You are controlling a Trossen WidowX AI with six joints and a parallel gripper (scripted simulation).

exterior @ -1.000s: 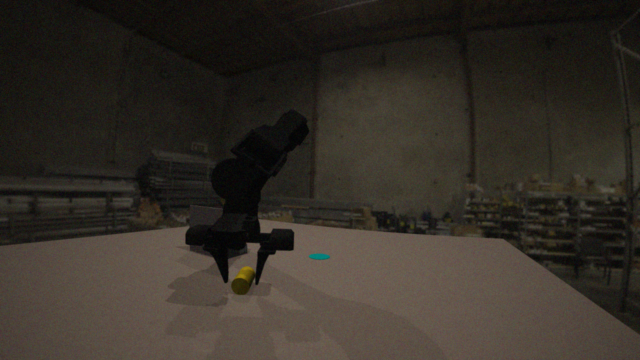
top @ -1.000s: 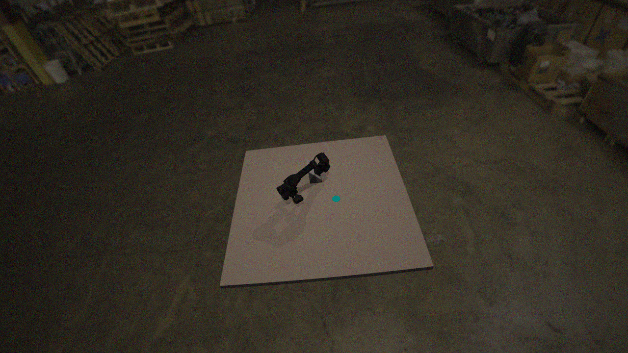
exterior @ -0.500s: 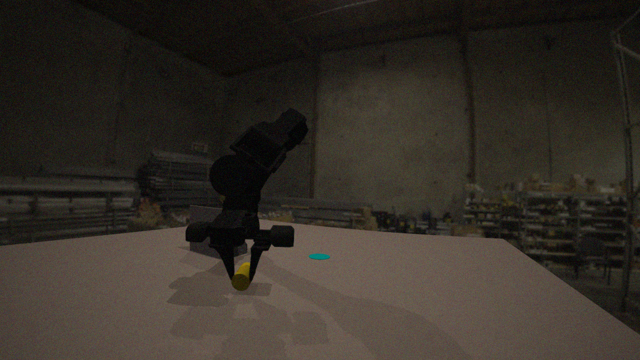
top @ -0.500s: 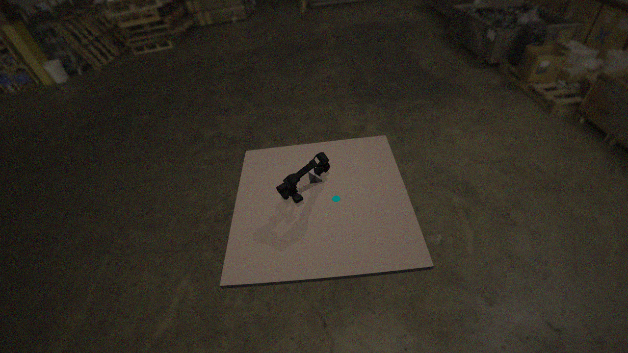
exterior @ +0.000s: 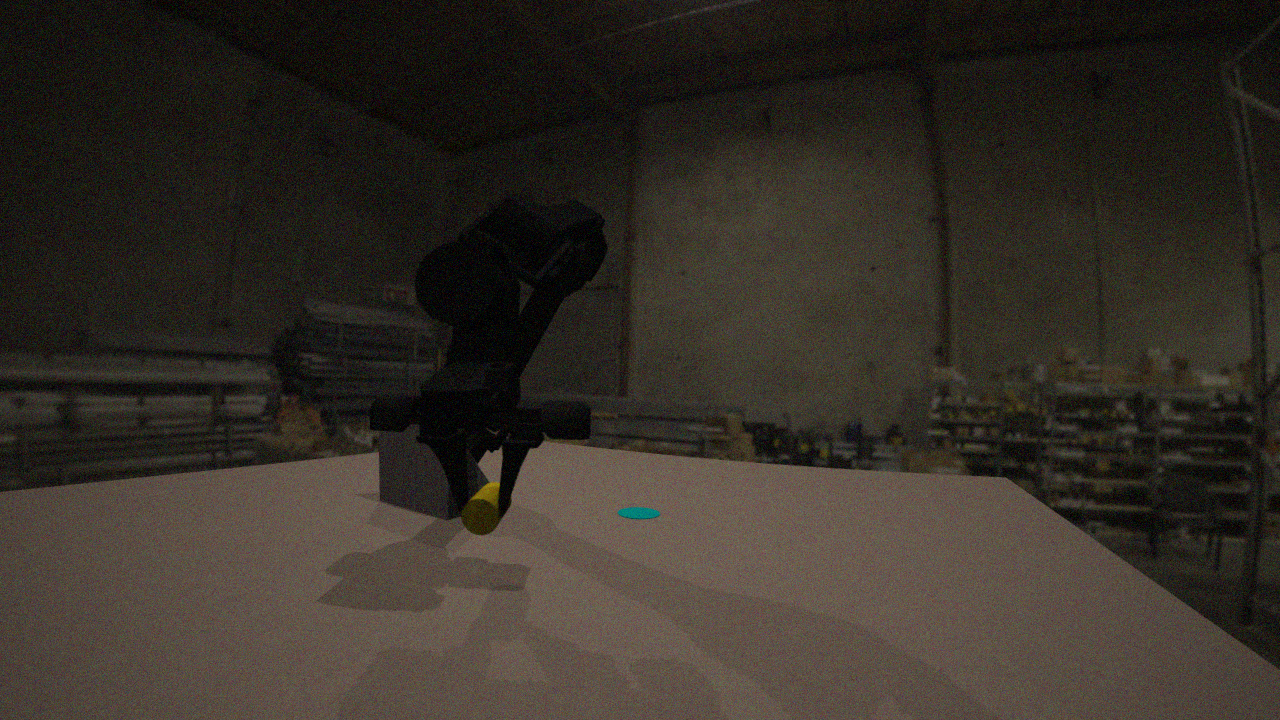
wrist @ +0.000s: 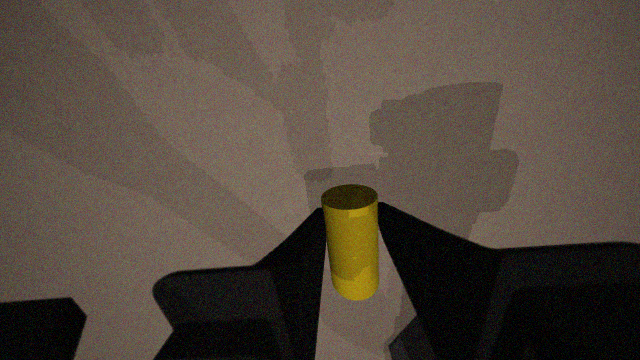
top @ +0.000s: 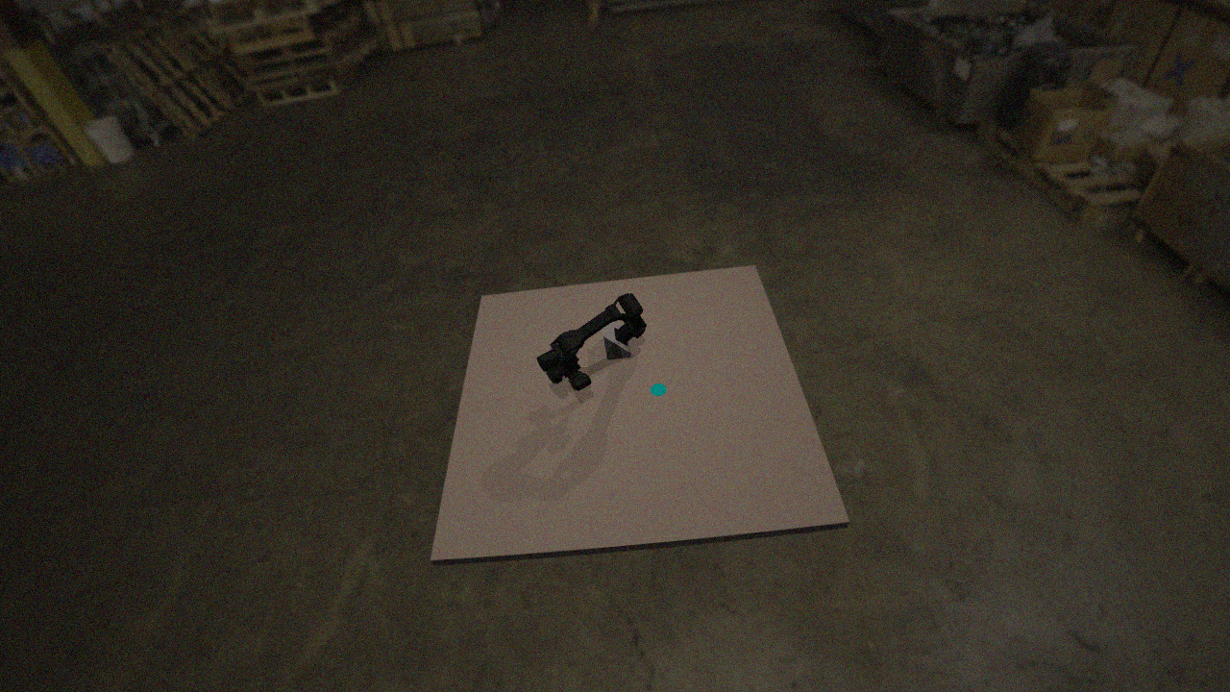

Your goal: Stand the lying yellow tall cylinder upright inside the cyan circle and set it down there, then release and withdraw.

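Right now my gripper tip is 31 cm to the right of the cyan circle, 7 cm above it and 2 cm short of it. The rest, counted from my gripper tip: yellow tall cylinder: 2 cm to the left, 1 cm behind.
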